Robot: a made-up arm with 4 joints.
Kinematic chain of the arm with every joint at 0, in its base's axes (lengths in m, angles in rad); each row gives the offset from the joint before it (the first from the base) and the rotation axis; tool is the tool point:
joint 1: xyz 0 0 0.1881 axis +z
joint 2: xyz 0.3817 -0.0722 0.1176 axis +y
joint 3: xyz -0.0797 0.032 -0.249 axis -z
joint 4: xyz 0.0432 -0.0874 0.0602 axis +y
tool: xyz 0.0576 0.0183 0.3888
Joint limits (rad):
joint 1: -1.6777..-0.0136
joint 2: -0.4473..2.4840
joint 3: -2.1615..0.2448
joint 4: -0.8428..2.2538
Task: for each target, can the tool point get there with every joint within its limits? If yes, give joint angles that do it. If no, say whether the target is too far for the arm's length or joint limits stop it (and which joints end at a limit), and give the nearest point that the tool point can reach.
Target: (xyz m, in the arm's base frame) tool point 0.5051 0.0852 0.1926
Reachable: yes | joints -0.2801 1.8117 -1.2167 0.5802
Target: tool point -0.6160 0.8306 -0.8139
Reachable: no: too far | nearest point 0.0393 0.2539 -0.0781 | short by 1.142 m
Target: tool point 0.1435 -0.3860 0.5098
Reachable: yes | joints -1.3479 0.3045 -1.8620 -0.0578
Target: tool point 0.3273 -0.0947 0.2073
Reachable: yes | joints -1.2855 2.2347 -1.0254 1.1850
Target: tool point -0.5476 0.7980 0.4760
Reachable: no: joint limits stop it (at a limit: joint 1, joint 3) | nearest point -0.0907 0.2918 0.3920 | short by 0.687 m
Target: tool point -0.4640 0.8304 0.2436
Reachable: no: joint limits stop it (at a limit: joint 1) | nearest point -0.0700 0.3147 0.2727 | short by 0.650 m
